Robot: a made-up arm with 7 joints.
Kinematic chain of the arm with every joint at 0, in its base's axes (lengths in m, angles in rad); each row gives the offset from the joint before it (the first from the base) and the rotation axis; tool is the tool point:
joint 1: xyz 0 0 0.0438 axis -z
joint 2: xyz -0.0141 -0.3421 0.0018 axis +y
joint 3: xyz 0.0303 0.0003 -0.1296 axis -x
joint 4: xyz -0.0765 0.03 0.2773 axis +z
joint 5: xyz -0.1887 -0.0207 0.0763 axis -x
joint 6: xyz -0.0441 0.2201 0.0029 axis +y
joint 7: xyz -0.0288 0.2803 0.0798 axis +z
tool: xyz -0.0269 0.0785 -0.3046
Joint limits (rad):
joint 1: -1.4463..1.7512
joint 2: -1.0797..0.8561
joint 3: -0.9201..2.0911
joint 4: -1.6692..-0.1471
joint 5: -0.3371..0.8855
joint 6: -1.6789..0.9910
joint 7: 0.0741..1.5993
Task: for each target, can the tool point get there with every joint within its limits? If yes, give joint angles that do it. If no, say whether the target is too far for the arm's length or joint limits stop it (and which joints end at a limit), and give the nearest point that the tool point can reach.
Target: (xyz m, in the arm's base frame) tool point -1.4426 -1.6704 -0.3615
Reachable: no: too far | nearest point -0.6611 -0.7655 -0.2437 | short by 1.201 m
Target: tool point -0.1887 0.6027 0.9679
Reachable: no: joint limits stop it (at a limit: joint 1, joint 4, joint 5, joint 6) | nearest point -0.2254 0.4633 0.7247 | short by 0.283 m
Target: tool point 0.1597 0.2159 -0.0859
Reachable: yes | joints 1.0740 0.2773 0.1174 -0.7470 0.2529 0.2066 1.4659
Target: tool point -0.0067 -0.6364 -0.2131
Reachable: yes | joints -0.6199 0.5217 1.6321 -0.3382 0.7063 -0.5332 1.3184
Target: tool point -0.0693 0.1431 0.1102
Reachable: yes | joints -1.1453 0.0024 -0.3569 -0.5625 0.2441 -0.8249 0.1893
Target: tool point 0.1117 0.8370 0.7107
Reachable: no: joint limits stop it (at a limit: joint 1, joint 4, joint 5, joint 6) | nearest point -0.0037 0.6192 0.5222 | short by 0.310 m
